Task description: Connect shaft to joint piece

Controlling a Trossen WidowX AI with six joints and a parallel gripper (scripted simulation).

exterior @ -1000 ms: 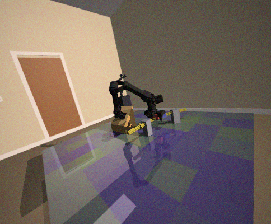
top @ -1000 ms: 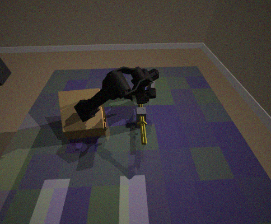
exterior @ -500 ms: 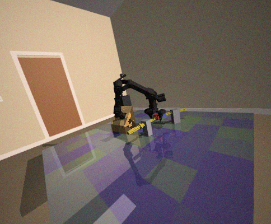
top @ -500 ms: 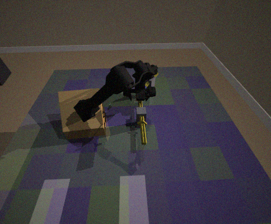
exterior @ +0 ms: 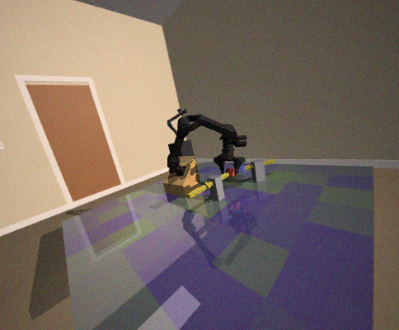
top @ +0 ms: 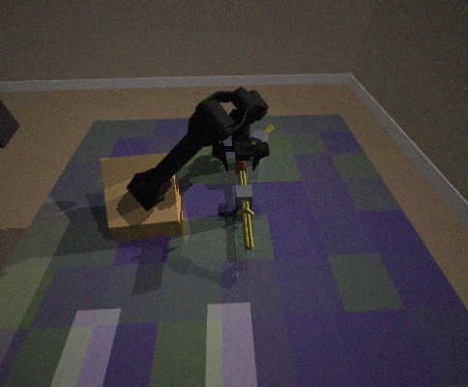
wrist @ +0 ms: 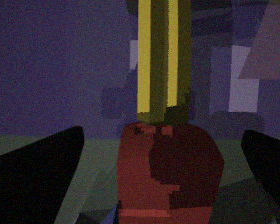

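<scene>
Right now the dark red joint piece is 2 cm to the left of my gripper tip and 1 cm above it.
</scene>
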